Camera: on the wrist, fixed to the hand. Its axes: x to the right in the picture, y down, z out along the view.
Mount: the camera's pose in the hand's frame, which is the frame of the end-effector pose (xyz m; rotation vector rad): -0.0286 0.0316 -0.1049 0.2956 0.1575 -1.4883
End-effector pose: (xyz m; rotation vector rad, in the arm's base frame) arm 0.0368 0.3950 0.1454 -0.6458 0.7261 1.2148
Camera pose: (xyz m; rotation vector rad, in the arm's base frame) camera -0.0147 0.3042 0.1015 -0.7762 0.3406 -0.3077
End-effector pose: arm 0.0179 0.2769 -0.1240 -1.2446 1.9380 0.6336
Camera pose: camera -0.0366 0.2291 -0.0370 -2.0518 0.6897 -0.5085
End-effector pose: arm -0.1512 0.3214 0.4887 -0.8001 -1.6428 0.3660
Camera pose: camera -0.0403 0.3049 0.4727 0.6777 -1.5552 -0.4982
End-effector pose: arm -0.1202 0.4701 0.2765 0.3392 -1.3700 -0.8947
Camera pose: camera -0.0095 0.4813 0.2557 1.7424 -0.9396 -1.7705
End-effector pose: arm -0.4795 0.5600 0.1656 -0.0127 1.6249 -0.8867
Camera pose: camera -0.5462 0.6513 0.1707 -1.0733 1.4402 -2.2588
